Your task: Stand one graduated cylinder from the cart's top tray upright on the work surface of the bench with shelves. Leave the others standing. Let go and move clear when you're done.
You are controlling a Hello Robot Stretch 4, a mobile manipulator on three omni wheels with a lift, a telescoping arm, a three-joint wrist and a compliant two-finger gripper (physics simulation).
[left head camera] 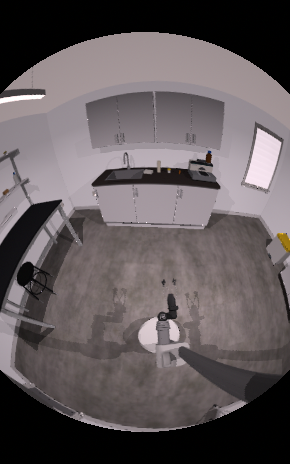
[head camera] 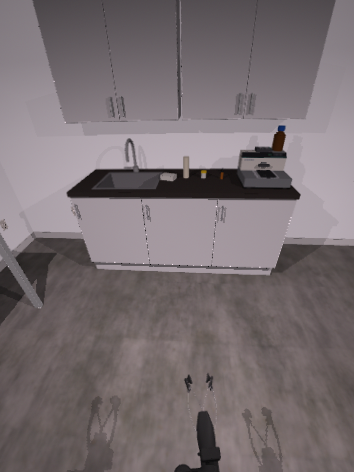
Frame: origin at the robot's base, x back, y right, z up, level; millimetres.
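Where they show: hand at its tool point: (left head camera: 168,280) (head camera: 198,379).
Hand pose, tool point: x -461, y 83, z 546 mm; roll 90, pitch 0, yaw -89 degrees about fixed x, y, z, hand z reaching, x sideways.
Note:
After its pixels a point has its place.
My gripper (head camera: 199,382) @(z 546, x -461, y 83 mm) (left head camera: 169,282) @(z 546, x -461, y 83 mm) is open and empty, with its two fingertips apart above the floor. The bench with shelves (left head camera: 31,220) stands along the left wall in the left head camera view, with a black work surface and shelves above it. In the head camera view a leg of this bench (head camera: 20,272) @(z 401, x -1312, y -1201 mm) shows at the left edge. The cart and the graduated cylinders do not show clearly in either view.
A sink counter (head camera: 182,193) @(z 878, x -1590, y 93 mm) (left head camera: 155,183) @(z 825, x -1614, y 75 mm) with cabinets stands at the far wall, bearing a microwave-sized instrument (head camera: 264,172) @(z 978, x -1710, y 754 mm) (left head camera: 202,171) @(z 985, x -1721, y 761 mm) and a brown bottle (head camera: 279,140) @(z 1195, x -1816, y 872 mm) (left head camera: 209,156) @(z 1208, x -1813, y 884 mm). A black stool (left head camera: 26,274) @(z 532, x -419, y -1532 mm) stands at the bench. A yellow-topped box (left head camera: 283,243) @(z 409, x -704, y 2324 mm) is at the right edge.

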